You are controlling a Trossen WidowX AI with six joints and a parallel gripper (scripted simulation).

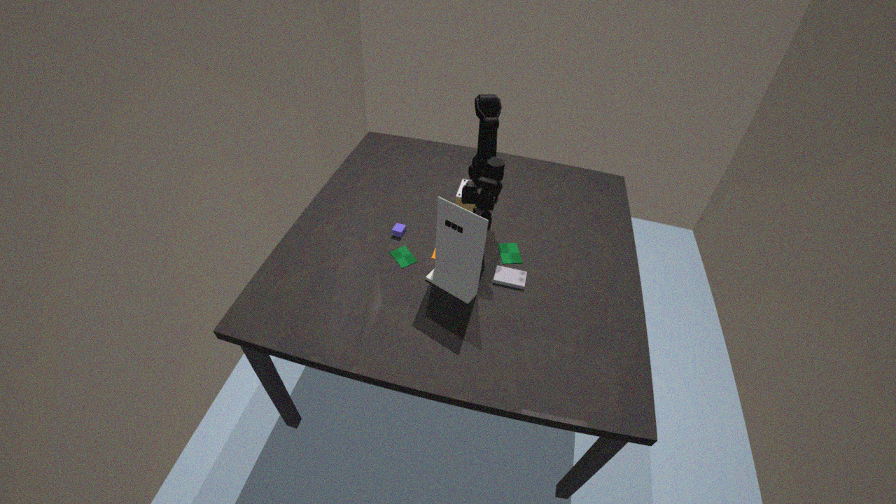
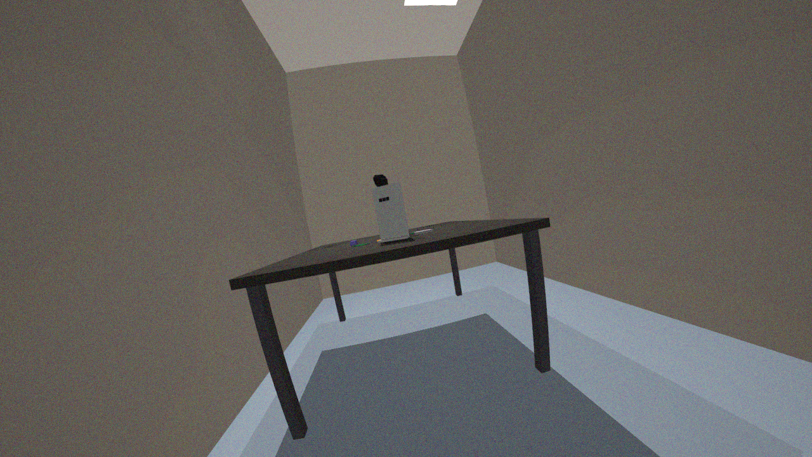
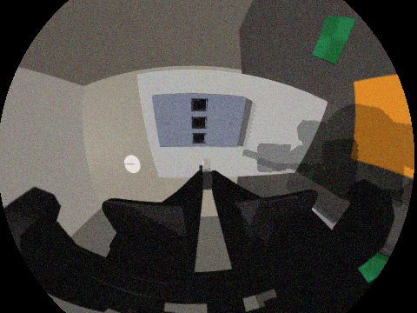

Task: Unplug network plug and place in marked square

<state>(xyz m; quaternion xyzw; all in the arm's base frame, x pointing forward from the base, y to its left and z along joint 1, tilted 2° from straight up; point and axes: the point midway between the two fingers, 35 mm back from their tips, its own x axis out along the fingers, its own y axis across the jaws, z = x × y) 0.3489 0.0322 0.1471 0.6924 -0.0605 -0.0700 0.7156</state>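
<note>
Now: the orange square patch 220 mm below my gripper tip, 90 mm behind it and 70 mm to the right of it. Round my gripper tip: purple cube (280 mm to the right, 210 mm below, 130 mm behind); grey tile (220 mm below, 140 mm to the left); upright white panel (80 mm below, 60 mm ahead, 50 mm to the right).
</note>
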